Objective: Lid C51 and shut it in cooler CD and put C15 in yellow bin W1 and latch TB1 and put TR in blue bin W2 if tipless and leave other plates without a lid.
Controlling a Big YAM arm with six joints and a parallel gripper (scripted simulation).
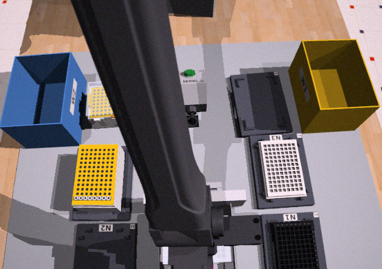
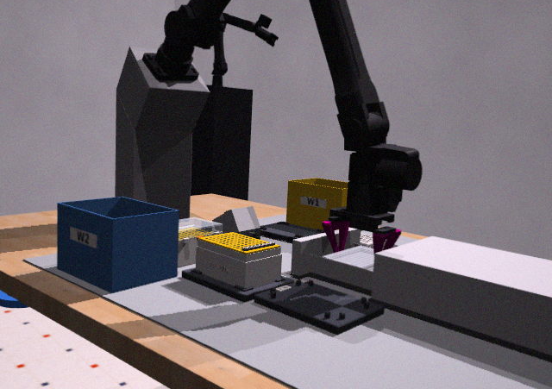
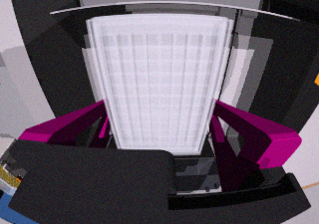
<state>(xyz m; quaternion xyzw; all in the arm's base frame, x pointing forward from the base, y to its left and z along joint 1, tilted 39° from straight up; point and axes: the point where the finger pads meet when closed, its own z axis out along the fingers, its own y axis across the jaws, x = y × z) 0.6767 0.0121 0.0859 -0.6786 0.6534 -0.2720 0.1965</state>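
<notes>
My gripper is now 1 cm to the right of the clear plate. The rest, counted from my hand: plate lid (1 cm to the left, 1 cm above); then cooler drawer (3 cm ahead, 1 cm to the left, 1 cm below); then nest N2 (4 cm ahead, 17 cm to the right, 3 cm below).
</notes>
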